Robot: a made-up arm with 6 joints. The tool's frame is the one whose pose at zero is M.
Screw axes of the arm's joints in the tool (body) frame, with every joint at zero. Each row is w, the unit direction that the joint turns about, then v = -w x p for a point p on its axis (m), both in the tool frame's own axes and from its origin. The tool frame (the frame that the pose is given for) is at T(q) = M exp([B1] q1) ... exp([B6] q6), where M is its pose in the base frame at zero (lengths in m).
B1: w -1 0 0 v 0 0.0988 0.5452
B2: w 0 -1 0 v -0.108 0 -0.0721
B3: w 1 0 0 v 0 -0.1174 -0.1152
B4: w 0 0 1 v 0.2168 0.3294 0
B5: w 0 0 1 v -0.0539 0.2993 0
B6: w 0 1 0 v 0.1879 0 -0.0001
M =
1 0 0 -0.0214
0 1 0 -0.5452
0 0 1 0.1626
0 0 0 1
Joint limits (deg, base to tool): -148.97..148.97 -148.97..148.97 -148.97..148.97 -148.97..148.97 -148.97..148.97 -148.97..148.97
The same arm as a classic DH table. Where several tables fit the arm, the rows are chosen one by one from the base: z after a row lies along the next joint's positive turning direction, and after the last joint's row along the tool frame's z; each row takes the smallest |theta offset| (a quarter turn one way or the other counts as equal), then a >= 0, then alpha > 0; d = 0 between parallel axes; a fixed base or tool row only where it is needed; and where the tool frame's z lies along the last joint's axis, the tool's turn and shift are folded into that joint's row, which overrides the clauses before.
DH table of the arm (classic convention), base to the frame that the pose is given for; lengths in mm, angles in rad. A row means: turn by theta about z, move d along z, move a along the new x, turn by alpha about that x. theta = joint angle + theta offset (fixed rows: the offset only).
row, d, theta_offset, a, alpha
base (fixed), 63.8, -1.5708, 0, 1.5708
joint 1, -50.7, -1.5708, 9.2, -1.5708
joint 2, 430, 0, 9.4, -1.5708
joint 3, -401.5, 1.5708, 101.6, -1.5708
joint 4, 0, 0.1107, -272.4, 0
joint 5, -70.5, 1.4601, -299.2, 1.5708
joint 6, 53.9, 0, -0.1, -1.5708
tool (fixed), 187.9, 3.1416, 0, 0
Joint limits (rad, base to tool): -2.6..2.6 -2.6..2.6 -2.6..2.6 -2.6..2.6 -2.6..2.6 -2.6..2.6

